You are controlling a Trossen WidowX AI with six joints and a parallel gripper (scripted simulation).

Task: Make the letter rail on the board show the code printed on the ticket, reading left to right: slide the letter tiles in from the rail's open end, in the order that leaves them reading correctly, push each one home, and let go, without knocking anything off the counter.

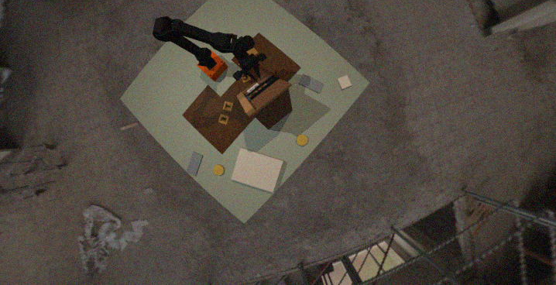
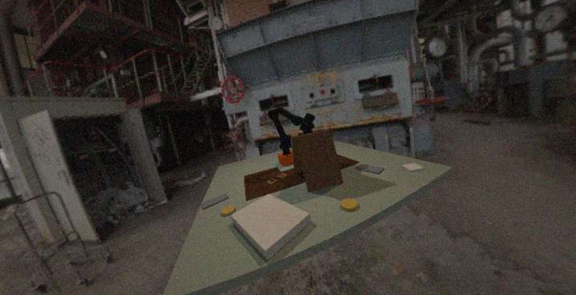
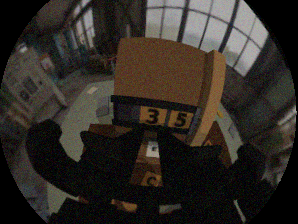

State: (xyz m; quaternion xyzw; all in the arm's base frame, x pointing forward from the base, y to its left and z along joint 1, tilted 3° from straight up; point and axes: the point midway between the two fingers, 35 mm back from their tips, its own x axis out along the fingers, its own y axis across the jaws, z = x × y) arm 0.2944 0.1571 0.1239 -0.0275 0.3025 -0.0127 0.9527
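My gripper tip is now 110 mm above the white ticket, 40 mm to the left of it and 20 mm past it. From my gripper tip the other things lie so: tan tile (250 mm behind, 180 mm below, 110 mm to the left); then white slab (380 mm ahead, 350 mm to the right, 160 mm below); then brown mat (180 mm below, 120 mm to the right, 120 mm behind).
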